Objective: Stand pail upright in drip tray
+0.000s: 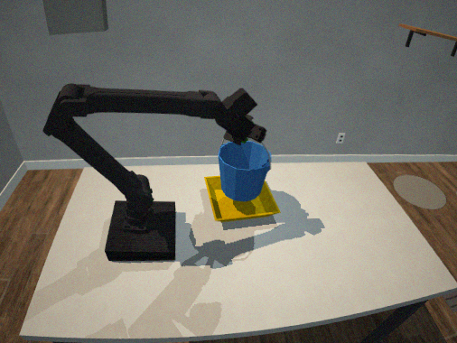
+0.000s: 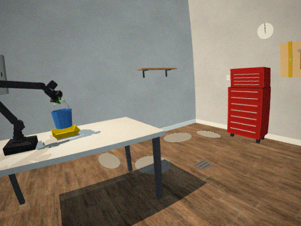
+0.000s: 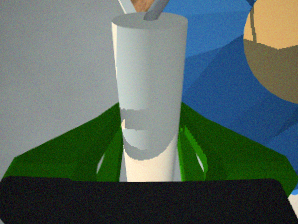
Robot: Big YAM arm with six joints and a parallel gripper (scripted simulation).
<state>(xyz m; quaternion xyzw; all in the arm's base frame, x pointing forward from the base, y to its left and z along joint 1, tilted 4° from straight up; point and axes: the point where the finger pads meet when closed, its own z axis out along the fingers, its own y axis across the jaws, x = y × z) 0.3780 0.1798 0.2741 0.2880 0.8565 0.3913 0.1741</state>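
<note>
Now: the pail handle 3 cm below my hand. From my hand the other things lie so: blue pail (10 cm below); yellow drip tray (31 cm below, 1 cm to the right).
</note>
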